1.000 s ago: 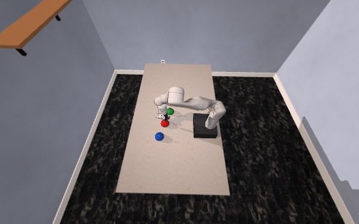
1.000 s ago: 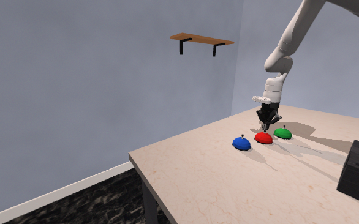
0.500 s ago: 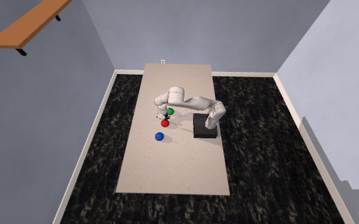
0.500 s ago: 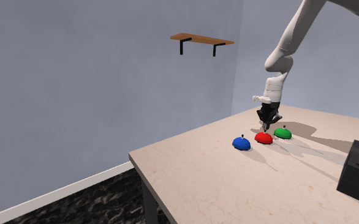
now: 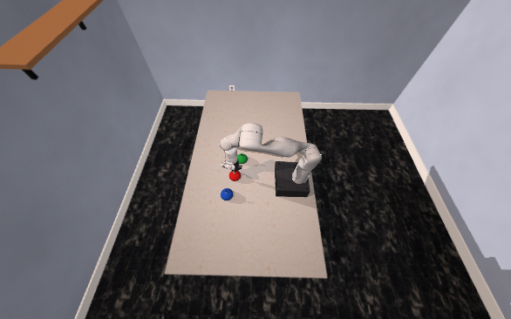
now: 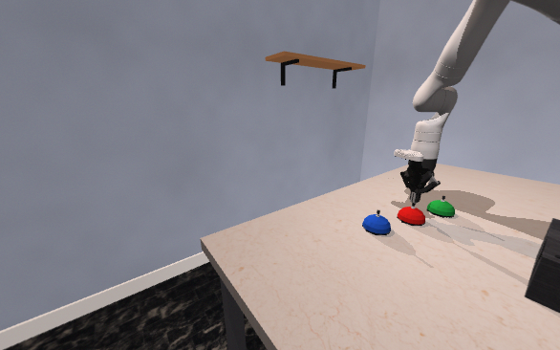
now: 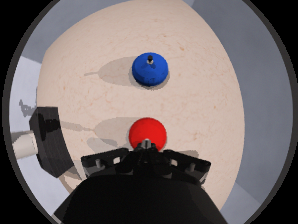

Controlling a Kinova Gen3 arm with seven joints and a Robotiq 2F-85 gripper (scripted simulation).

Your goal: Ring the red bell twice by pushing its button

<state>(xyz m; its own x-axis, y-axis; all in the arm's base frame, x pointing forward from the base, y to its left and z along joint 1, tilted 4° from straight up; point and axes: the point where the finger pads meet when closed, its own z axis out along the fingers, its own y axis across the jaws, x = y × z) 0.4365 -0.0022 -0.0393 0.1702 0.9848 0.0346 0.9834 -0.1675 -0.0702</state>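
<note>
My gripper is now 5 cm above the red bell. From my hand the other things lie so: blue bell 3 cm ahead, 15 cm to the left, 5 cm below; then green bell 3 cm behind, 15 cm to the right, 5 cm below.
</note>
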